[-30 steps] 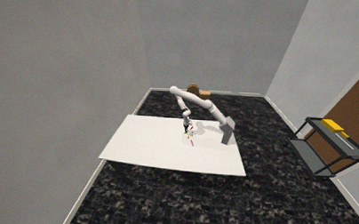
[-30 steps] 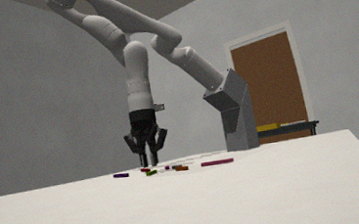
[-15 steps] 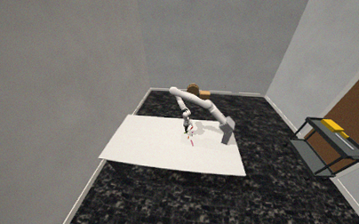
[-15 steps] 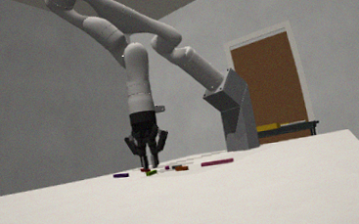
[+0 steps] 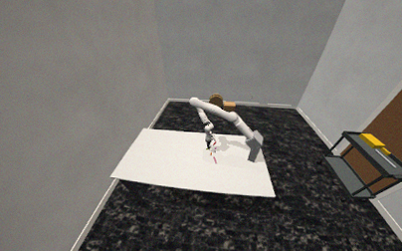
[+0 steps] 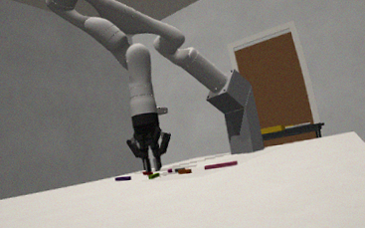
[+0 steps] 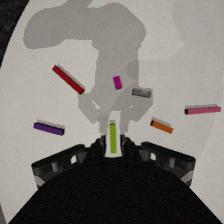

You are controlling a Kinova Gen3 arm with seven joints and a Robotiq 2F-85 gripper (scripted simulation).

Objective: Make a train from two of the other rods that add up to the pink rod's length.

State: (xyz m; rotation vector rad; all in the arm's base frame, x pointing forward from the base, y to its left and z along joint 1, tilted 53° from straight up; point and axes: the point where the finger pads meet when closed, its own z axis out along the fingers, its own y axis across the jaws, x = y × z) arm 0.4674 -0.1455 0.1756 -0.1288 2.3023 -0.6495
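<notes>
The lime rod is 3 cm below my hand. Also, from my hand: magenta rod (9 cm behind, 2 cm to the left, 3 cm below); grey rod (7 cm behind, 6 cm to the left, 3 cm below); orange rod (9 cm to the left, 3 cm below).
</notes>
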